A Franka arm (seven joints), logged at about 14 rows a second.
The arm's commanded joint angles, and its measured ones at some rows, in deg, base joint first. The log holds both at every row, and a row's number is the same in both.
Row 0, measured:
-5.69, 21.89, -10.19, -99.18, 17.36, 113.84, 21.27
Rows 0 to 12, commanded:
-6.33, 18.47, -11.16, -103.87, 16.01, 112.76, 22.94
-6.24, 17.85, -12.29, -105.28, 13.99, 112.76, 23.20
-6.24, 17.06, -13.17, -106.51, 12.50, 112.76, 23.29
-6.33, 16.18, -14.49, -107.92, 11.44, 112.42, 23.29
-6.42, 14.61, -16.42, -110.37, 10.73, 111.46, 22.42
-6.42, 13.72, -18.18, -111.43, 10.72, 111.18, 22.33
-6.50, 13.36, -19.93, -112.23, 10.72, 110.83, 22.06
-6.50, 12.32, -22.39, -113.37, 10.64, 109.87, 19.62
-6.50, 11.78, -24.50, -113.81, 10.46, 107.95, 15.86
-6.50, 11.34, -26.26, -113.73, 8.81, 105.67, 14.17
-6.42, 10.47, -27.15, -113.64, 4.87, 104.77, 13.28
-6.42, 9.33, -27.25, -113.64, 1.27, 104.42, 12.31
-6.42, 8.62, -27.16, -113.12, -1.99, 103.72, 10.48
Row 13, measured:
-6.56, 11.99, -27.68, -111.54, 3.14, 105.06, 12.06
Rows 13 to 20, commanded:
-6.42, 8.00, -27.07, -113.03, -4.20, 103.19, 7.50
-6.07, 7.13, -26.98, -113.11, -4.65, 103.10, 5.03
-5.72, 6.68, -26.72, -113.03, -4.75, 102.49, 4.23
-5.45, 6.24, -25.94, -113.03, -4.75, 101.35, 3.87
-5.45, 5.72, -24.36, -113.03, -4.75, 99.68, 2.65
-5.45, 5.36, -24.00, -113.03, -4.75, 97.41, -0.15
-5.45, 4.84, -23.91, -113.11, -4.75, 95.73, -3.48
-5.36, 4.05, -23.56, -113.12, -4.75, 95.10, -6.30
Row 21, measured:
-5.56, 7.18, -24.11, -111.55, -3.63, 97.13, -1.53
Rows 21 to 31, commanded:
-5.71, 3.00, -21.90, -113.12, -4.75, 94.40, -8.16
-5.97, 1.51, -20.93, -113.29, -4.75, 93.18, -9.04
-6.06, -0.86, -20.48, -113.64, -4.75, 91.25, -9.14
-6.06, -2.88, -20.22, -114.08, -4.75, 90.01, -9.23
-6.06, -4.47, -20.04, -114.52, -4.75, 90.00, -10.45
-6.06, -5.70, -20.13, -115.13, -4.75, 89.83, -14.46
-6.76, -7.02, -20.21, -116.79, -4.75, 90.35, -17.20
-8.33, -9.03, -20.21, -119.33, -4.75, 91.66, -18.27
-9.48, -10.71, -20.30, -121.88, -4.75, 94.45, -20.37
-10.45, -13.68, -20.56, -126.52, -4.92, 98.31, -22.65
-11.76, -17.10, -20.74, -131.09, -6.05, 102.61, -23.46
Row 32, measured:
-9.20, -8.82, -21.21, -120.34, -4.15, 94.85, -20.81
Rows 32 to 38, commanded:
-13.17, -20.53, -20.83, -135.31, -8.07, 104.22, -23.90
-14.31, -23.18, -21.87, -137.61, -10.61, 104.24, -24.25
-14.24, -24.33, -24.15, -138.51, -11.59, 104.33, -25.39
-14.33, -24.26, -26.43, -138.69, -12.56, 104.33, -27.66
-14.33, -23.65, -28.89, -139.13, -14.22, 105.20, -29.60
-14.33, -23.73, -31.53, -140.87, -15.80, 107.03, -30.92
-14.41, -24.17, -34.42, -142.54, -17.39, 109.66, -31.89
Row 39, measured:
-13.67, -22.22, -30.77, -138.07, -14.70, 104.70, -29.36
